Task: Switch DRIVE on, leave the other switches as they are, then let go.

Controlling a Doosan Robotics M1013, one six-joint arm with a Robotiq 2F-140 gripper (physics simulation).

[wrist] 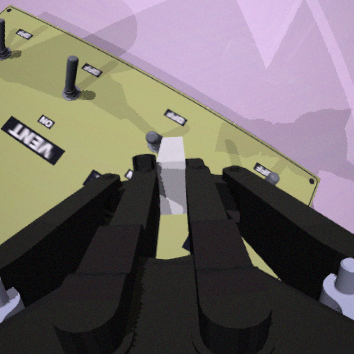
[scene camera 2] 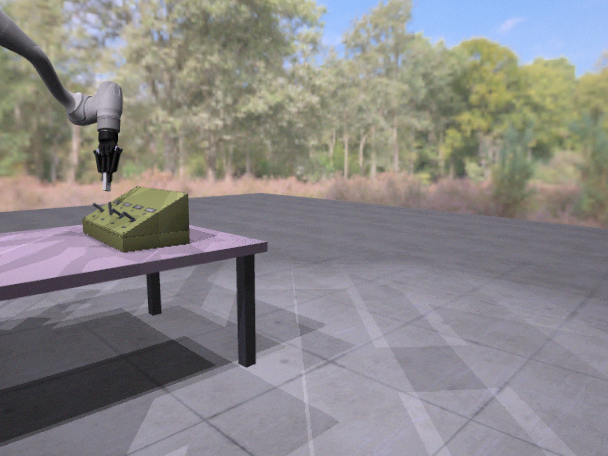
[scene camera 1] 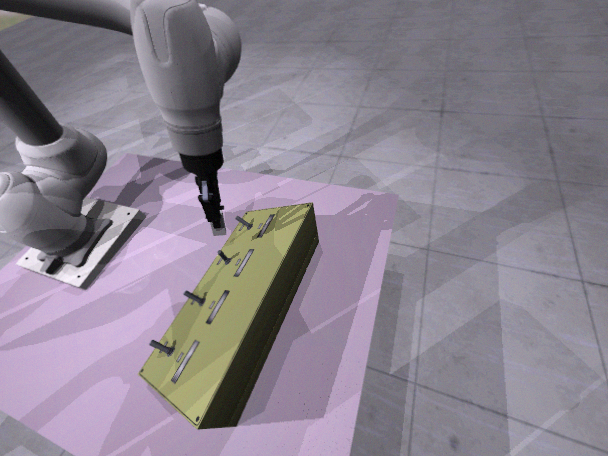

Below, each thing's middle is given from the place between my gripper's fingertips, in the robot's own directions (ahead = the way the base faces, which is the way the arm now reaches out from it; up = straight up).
Right now the olive switch box (scene camera 1: 217,347) is 6 cm ahead of my hand, 10 cm to the right of it and 10 cm below it.
